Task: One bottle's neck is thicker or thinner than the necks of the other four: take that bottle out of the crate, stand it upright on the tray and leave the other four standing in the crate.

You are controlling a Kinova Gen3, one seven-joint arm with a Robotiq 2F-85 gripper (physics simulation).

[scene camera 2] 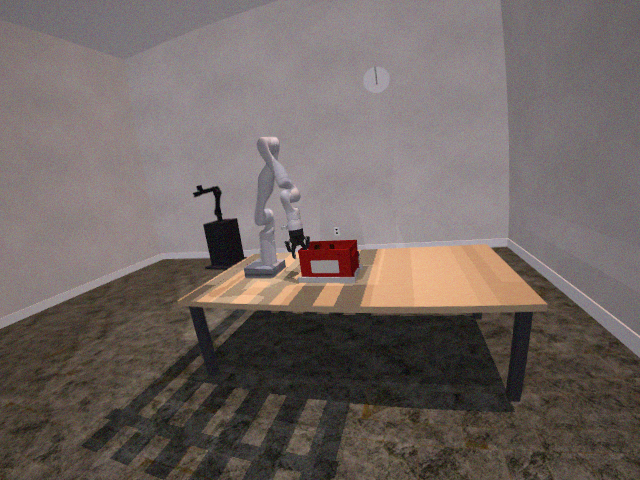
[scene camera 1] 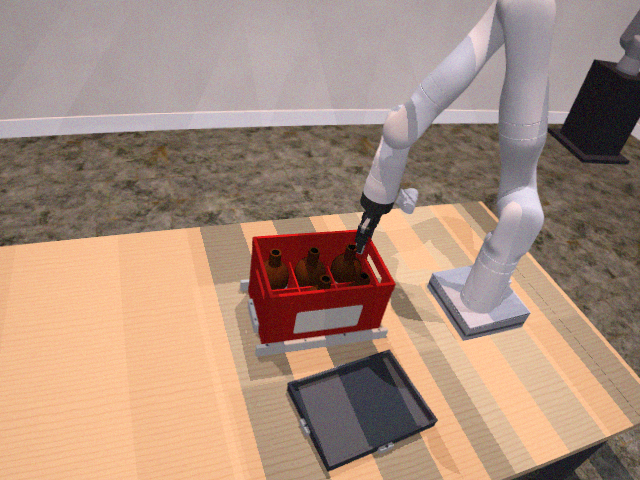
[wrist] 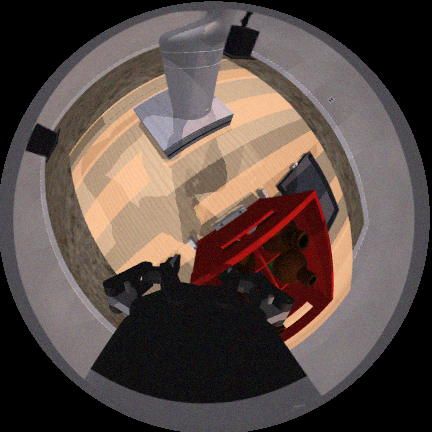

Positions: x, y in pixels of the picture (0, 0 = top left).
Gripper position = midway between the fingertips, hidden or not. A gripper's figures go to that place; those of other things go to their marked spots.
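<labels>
Dark tray (scene camera 1: 352, 410): 1.04 m from the lens. Red crate (scene camera 1: 294, 247): 1.14 m from the lens. My gripper (scene camera 1: 362, 245): 1.20 m from the lens. The dark tray is nearer to the lens than my gripper.
</labels>
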